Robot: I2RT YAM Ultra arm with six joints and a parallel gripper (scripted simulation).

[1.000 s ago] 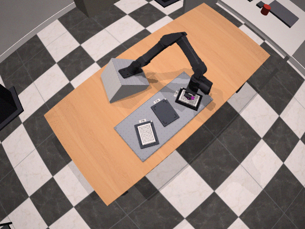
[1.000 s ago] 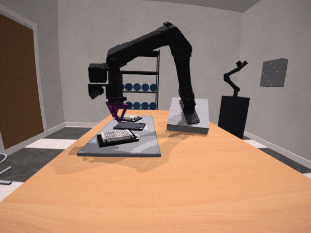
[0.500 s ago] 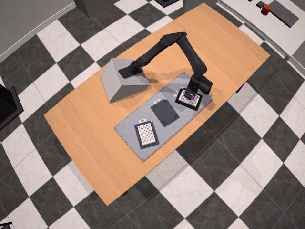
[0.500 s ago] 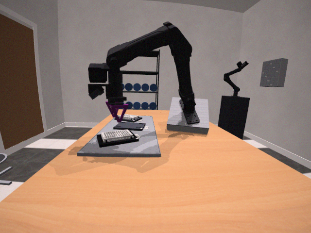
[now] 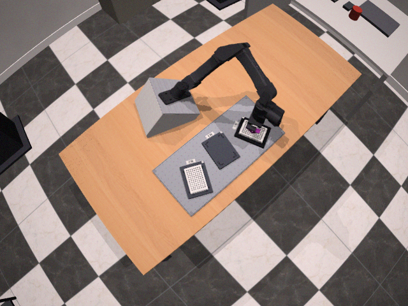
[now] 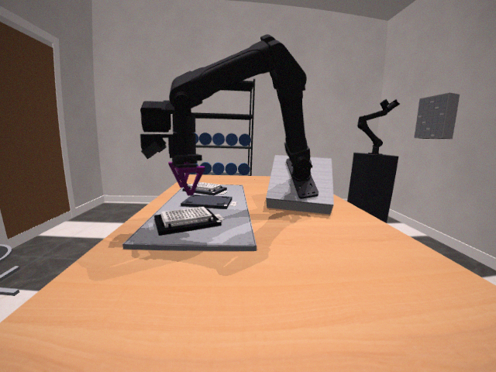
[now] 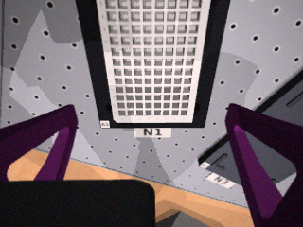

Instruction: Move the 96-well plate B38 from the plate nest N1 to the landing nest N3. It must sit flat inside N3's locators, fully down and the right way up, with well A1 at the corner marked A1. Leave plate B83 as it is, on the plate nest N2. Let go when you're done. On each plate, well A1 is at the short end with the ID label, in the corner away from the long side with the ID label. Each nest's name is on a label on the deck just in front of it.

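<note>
Now: the black plate nest N1 90 mm below my hand. Also, from my hand: dark landing nest N3: 190 mm to the right, 90 mm below, 30 mm behind; N2 label: 350 mm to the right, 100 mm below, 70 mm behind; N1 label: 100 mm below, 80 mm behind, 50 mm to the right.
</note>
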